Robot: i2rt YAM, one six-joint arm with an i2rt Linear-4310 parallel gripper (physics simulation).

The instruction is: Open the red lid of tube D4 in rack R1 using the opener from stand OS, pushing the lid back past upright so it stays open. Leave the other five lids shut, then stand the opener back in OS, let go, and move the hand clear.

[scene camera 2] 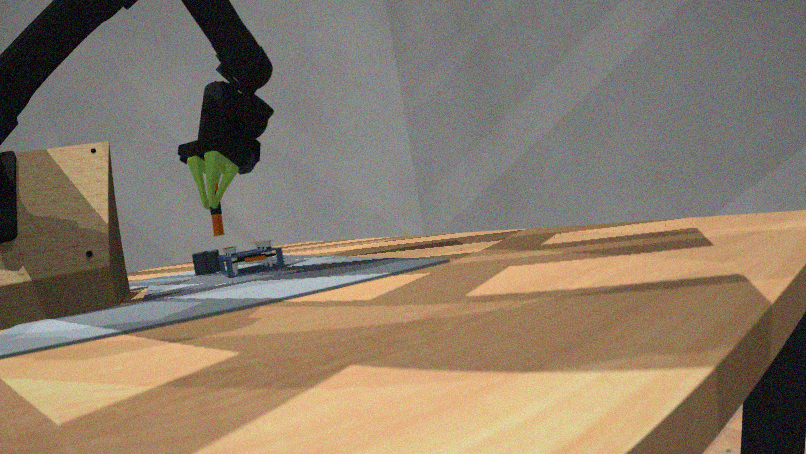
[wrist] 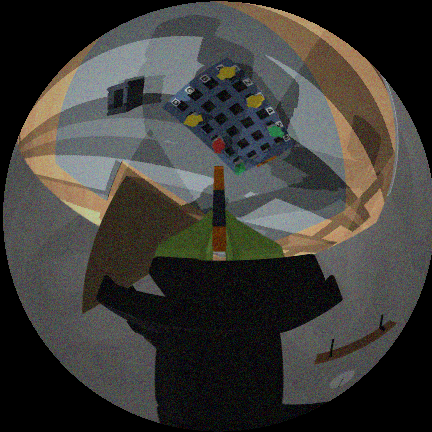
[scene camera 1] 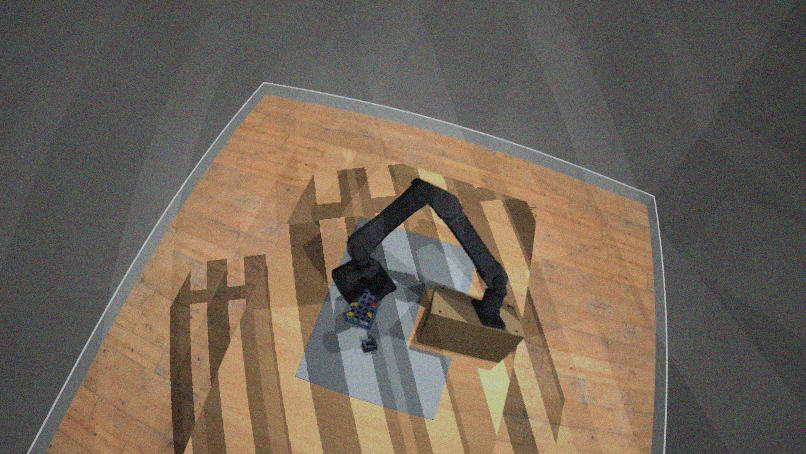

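Pixels of known places: gripper, fingertip midpoint: point(scene camera 2: 209, 208) point(wrist: 218, 215) point(scene camera 1: 385, 290); arm's base, origin of the base link: point(wrist: 117, 281) point(scene camera 1: 487, 314).
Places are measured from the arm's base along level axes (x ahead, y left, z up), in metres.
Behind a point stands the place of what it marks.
Note:
My gripper point(scene camera 2: 213, 204) @(z -0.062, x 0.311, y -0.051 m) point(wrist: 218, 215) @(z -0.062, x 0.311, y -0.051 m) is shut on the orange-and-black opener point(scene camera 2: 218, 224) @(z -0.087, x 0.321, y -0.047 m) point(wrist: 218, 179) @(z -0.085, x 0.327, y -0.035 m), which points down above rack level. In the wrist view its tip shows just below the red lid. Blue rack R1 point(scene camera 1: 359, 323) @(z -0.162, x 0.372, y 0.037 m) point(scene camera 2: 228, 265) @(z -0.148, x 0.319, y -0.076 m) point(wrist: 197, 85) @(z -0.136, x 0.375, y 0.035 m) stands on the mat, partly under the hand in scene camera 1. The red lid point(scene camera 1: 374, 304) @(z -0.124, x 0.336, y -0.024 m) point(wrist: 218, 145) @(z -0.124, x 0.338, y -0.025 m) in row D looks shut. A green lid point(wrist: 240, 168) @(z -0.124, x 0.333, y -0.063 m) is at the row's near end and a yellow lid point(wrist: 193, 120) @(z -0.124, x 0.344, y 0.013 m) farther along. Dark stand OS point(scene camera 1: 369, 344) @(z -0.160, x 0.326, y 0.103 m) point(scene camera 2: 205, 262) @(z -0.145, x 0.318, y 0.088 m) point(wrist: 134, 93) @(z -0.145, x 0.332, y 0.096 m) stands empty beside the rack.
More lids, yellow point(wrist: 226, 73) @(z -0.124, x 0.402, y 0.024 m), yellow point(wrist: 255, 101) @(z -0.124, x 0.399, y -0.014 m) and green point(wrist: 275, 131) @(z -0.124, x 0.393, y -0.052 m), sit along the rack's far side. The arm's wooden box base point(scene camera 1: 468, 335) @(z -0.005, x 0.048, y 0.074 m) point(scene camera 2: 62, 214) @(z -0.042, x 0.101, y -0.053 m) point(wrist: 135, 230) @(z -0.081, x 0.170, y 0.000 m) stands beside the grey-blue mat point(scene camera 1: 394, 389) @(z -0.166, x 0.222, y 0.237 m) point(scene camera 2: 225, 287) @(z -0.166, x 0.283, y -0.190 m).

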